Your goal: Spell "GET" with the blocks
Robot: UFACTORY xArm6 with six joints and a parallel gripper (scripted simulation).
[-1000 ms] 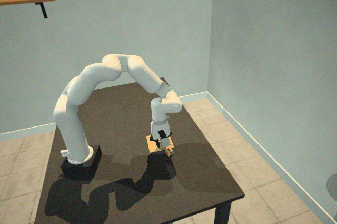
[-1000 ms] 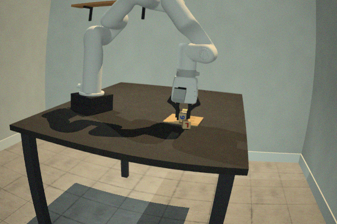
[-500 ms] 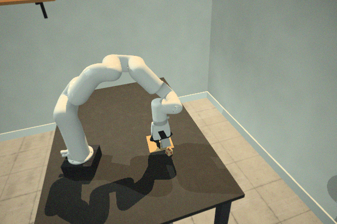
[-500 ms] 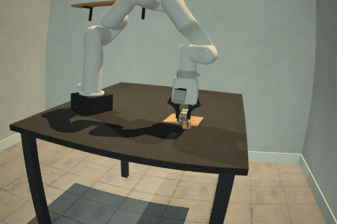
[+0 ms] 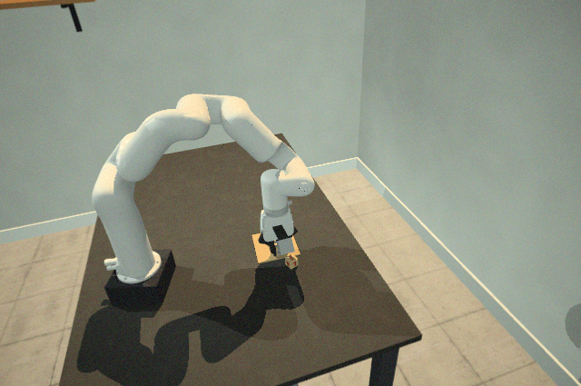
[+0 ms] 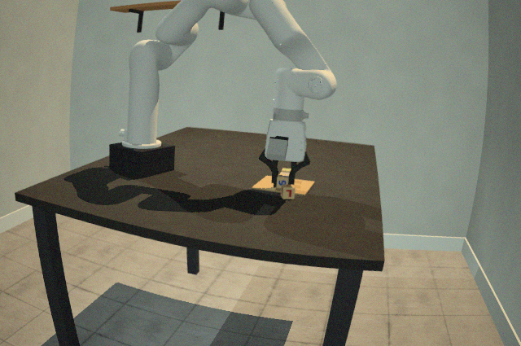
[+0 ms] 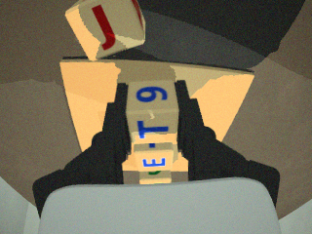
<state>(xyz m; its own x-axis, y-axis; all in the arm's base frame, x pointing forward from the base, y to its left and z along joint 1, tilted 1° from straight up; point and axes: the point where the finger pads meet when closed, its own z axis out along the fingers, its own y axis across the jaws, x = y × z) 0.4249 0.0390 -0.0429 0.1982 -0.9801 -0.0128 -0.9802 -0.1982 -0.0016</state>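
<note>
My gripper is now 1 cm past the mat, 5 cm to the right of it and 3 cm above it. Round my hand: block: 3 cm ahead, 6 cm to the right, 1 cm below.
</note>
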